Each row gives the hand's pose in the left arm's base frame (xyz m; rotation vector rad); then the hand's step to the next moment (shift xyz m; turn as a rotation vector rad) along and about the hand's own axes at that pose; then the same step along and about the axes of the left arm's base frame.
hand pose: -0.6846 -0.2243 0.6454 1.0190 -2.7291 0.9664
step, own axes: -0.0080 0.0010 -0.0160 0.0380 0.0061 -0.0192
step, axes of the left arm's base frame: 0.0033 0.0144 0.0101 -0.0360 -0.0068 0.0225
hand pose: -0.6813 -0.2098 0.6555 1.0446 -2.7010 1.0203
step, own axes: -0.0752 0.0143 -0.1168 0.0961 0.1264 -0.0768
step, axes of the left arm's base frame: 0.0297 0.1220 0.0611 -0.1647 0.0608 0.0166
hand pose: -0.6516 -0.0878 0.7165 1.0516 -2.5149 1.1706
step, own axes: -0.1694 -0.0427 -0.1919 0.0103 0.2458 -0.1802
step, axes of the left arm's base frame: 0.1280 0.2098 0.0834 -0.1945 0.2339 -0.0219
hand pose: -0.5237 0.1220 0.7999 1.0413 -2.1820 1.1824
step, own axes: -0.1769 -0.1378 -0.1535 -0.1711 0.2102 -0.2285
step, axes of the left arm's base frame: 0.2220 0.1533 0.0324 -0.0533 0.3357 -0.1006
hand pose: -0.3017 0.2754 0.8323 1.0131 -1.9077 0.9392
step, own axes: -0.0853 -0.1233 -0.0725 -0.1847 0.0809 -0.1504
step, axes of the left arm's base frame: 0.1618 0.0378 -0.0119 0.0434 0.2198 -0.1144
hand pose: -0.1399 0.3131 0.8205 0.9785 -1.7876 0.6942
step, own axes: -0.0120 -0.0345 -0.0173 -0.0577 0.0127 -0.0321
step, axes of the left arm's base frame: 0.0403 -0.0004 -0.0031 0.0174 0.0503 -0.0411
